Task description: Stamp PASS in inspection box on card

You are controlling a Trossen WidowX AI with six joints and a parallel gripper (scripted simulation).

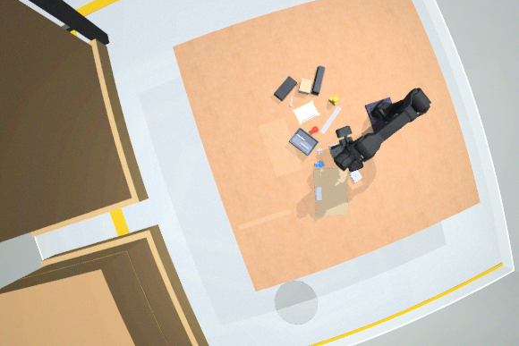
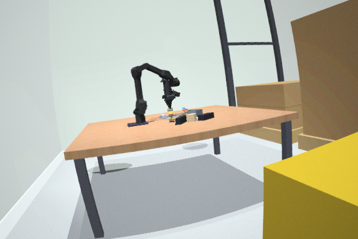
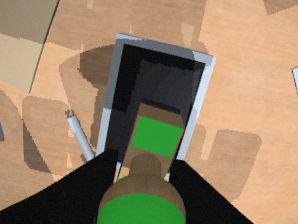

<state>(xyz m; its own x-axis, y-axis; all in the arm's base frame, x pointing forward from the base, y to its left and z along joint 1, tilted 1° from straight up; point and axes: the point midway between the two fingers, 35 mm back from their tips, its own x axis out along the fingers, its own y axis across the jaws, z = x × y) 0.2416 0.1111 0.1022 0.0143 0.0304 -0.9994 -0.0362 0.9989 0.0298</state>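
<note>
The dark ink pad lies 7 cm below my gripper tip. Also, from my gripper tip: red-topped stamp: 12 cm to the right, 9 cm ahead, 6 cm below; then grey bar: 15 cm to the right, 7 cm below, 1 cm behind; then white card: 21 cm to the right, 10 cm ahead, 8 cm below.
</note>
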